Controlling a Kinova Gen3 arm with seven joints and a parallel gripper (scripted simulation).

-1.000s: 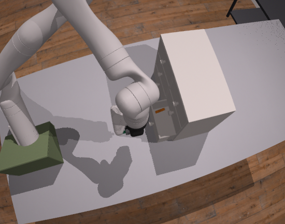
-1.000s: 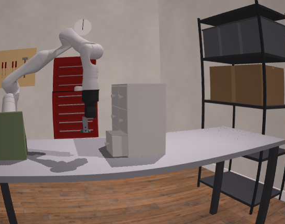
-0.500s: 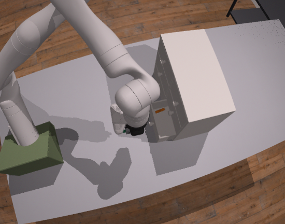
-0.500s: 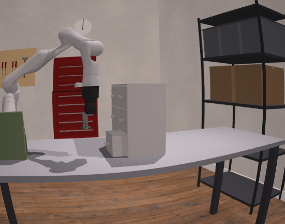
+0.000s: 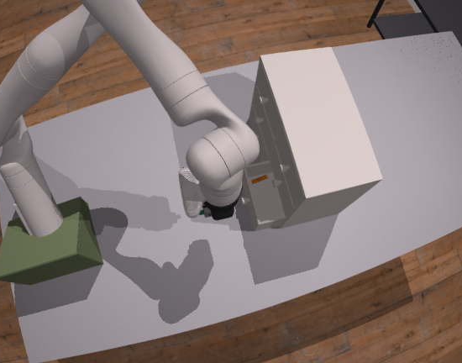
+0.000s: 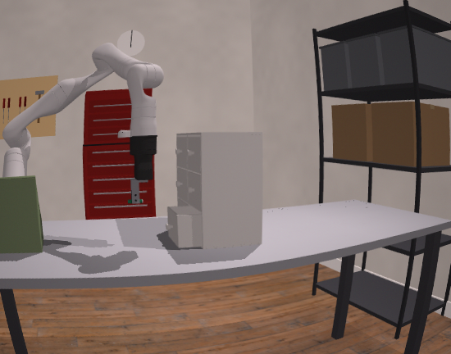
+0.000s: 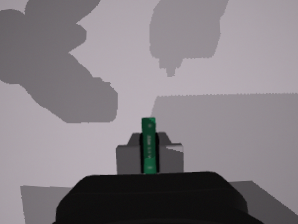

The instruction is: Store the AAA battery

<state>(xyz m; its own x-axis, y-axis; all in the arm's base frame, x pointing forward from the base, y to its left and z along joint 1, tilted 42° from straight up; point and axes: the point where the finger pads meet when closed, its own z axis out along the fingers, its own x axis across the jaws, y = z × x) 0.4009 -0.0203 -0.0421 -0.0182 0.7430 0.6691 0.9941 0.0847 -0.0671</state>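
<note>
My hand is 10 mm above the green AAA battery. Also, from my hand: orange battery 150 mm ahead, 80 mm to the left, 130 mm below.
</note>
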